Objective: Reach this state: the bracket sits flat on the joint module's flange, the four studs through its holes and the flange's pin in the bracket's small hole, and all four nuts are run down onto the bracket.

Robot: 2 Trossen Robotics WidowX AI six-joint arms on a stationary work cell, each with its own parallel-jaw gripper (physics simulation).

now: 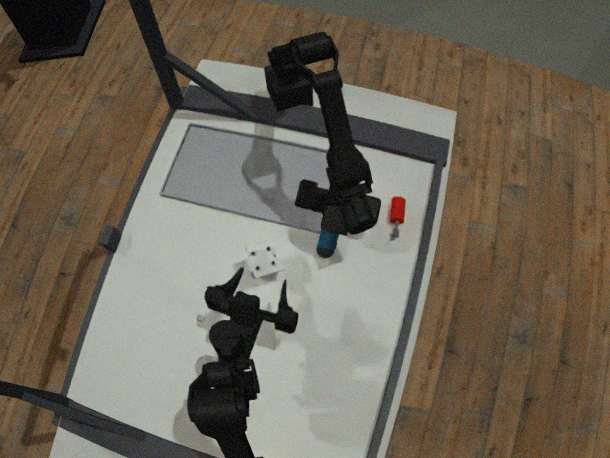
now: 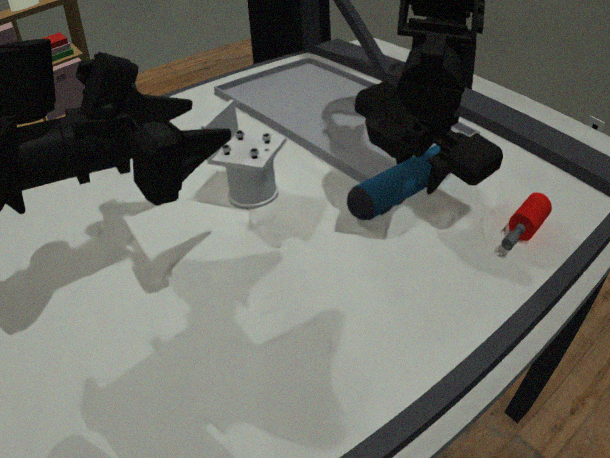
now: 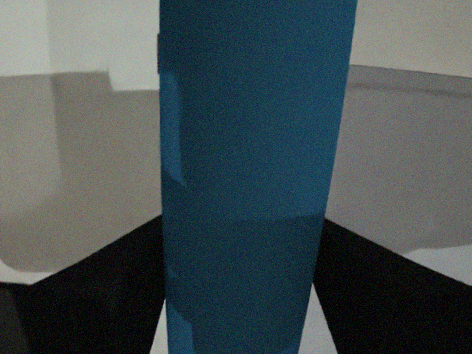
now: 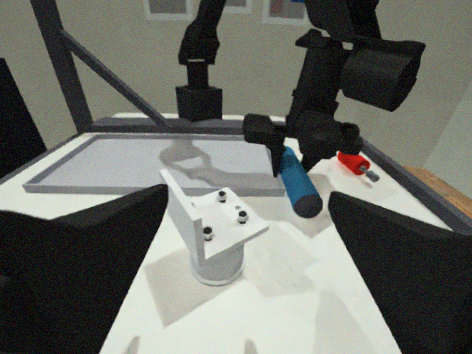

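Seen in the pictures: left gripper, fingertip midpoint: (image 2: 416, 183) (image 3: 240, 228) (image 4: 286, 177); right gripper, fingertip midpoint: (image 1: 264, 274) (image 2: 209, 118) (image 4: 249, 195); left arm's base at its link origin: (image 1: 288, 74) (image 4: 198, 87).
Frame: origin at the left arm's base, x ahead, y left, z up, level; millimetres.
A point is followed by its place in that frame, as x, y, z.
The white angled bracket (image 1: 263, 261) {448, -207, -35} (image 2: 247, 145) {438, -208, -36} (image 4: 187, 220) {467, -241, 0} sits flat on the grey round joint module (image 2: 252, 185) {469, -192, -70} (image 4: 220, 265) {470, -218, -69}. Dark stud tips with nuts (image 2: 254, 153) {466, -186, -27} (image 4: 242, 217) {465, -192, -26} stand at its holes; how far down each nut is I cannot tell. A small hole (image 4: 237, 207) {442, -180, -36} shows near one edge. My left gripper (image 2: 420, 167) {372, -14, -98} (image 3: 240, 228) {372, -14, -98} (image 4: 286, 177) {372, -14, -98} is shut on the blue cylindrical tool (image 1: 327, 243) {447, -59, -60} (image 2: 390, 187) {438, -38, -65} (image 3: 255, 125) {411, -33, -60} (image 4: 300, 185) {432, -61, -62}, which lies slanted, dark end outward. My right gripper (image 1: 264, 276) {499, -216, 31} (image 2: 210, 120) {499, -216, 31} (image 4: 249, 195) {499, -216, 31} is open and empty beside the bracket.
A red-handled tool (image 1: 397, 210) {423, 126, -68} (image 2: 532, 215) {438, 129, -68} (image 4: 353, 163) {429, 109, -78} with a grey shaft lies beyond the blue one. A shallow grey tray (image 1: 210, 170) {150, -262, -97} (image 2: 300, 95) {159, -242, -97} (image 4: 100, 160) {124, -288, -97} lies behind the bracket. Dark frame rails edge the table. A small pale object (image 1: 200, 320) lies beside the right arm.
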